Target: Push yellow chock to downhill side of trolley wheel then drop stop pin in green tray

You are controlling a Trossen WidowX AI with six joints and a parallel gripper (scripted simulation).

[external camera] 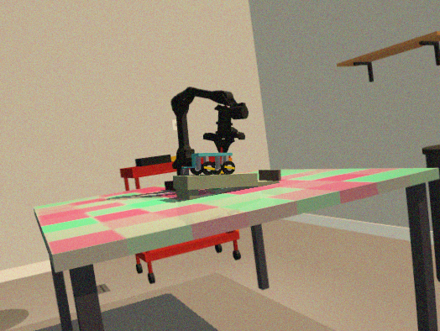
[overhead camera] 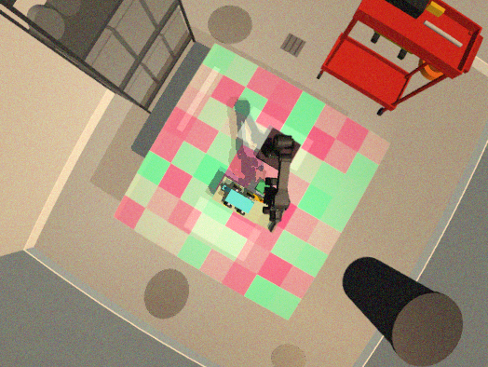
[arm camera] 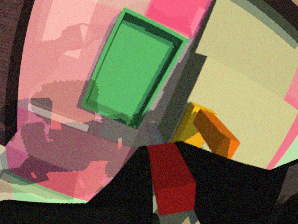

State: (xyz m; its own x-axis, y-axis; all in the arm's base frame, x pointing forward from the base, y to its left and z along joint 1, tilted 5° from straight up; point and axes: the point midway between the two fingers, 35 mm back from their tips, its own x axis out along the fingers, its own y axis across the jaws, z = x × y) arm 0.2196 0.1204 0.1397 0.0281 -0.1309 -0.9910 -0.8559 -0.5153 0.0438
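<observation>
My gripper tip is now right at the red-headed stop pin. Round my gripper tip: olive ramp 11 cm ahead, 9 cm to the right, 9 cm below; cyan trolley 11 cm ahead, 10 cm to the right, 2 cm below; yellow chock 5 cm ahead, 1 cm to the right, 5 cm below.
</observation>
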